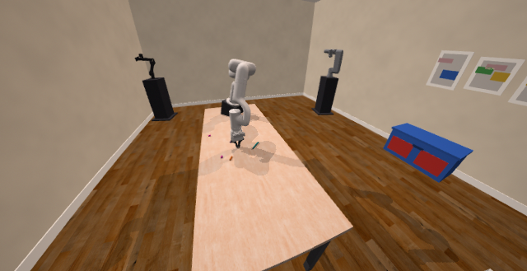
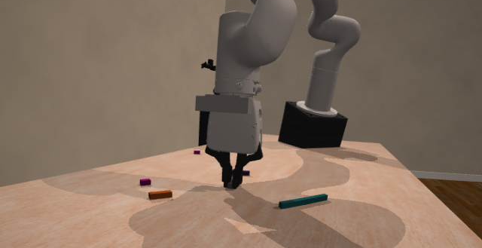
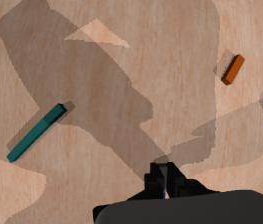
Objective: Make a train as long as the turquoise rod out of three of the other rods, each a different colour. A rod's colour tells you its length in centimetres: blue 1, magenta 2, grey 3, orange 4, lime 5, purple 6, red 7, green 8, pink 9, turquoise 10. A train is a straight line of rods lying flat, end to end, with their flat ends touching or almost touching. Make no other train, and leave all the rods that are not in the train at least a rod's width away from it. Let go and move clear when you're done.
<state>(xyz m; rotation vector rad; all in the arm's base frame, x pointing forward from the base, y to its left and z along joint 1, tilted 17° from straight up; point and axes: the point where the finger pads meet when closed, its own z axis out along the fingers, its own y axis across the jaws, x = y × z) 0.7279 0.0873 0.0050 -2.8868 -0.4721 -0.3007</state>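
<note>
The grey rod is 2 cm below my hand. Round my hand: orange rod (14 cm ahead, 4 cm to the right, 2 cm below); then purple rod (9 cm behind, 5 cm to the right, 2 cm below); then blue rod (2 cm behind, 1 cm to the right, 2 cm below).
</note>
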